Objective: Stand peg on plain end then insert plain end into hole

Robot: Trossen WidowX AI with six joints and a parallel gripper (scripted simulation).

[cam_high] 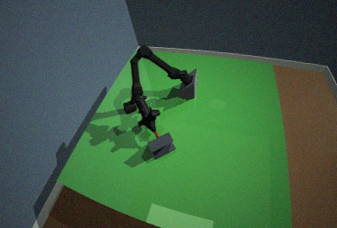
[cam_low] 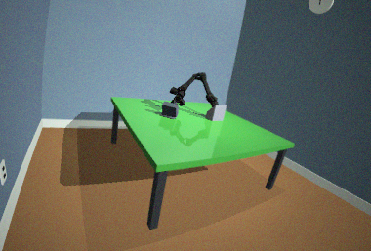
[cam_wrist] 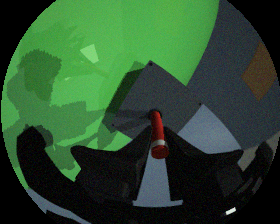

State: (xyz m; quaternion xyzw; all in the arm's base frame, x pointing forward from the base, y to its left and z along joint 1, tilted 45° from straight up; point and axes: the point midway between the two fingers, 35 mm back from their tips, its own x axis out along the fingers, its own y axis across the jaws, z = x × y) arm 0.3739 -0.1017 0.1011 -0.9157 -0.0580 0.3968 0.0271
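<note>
Now: the sloped grey panel 40 mm ahead of my gripper tip, 40 mm to the left of it and 30 mm below it. The rest, counted from my gripper tip: red peg (10 mm behind, 10 mm to the right, 10 mm above).
</note>
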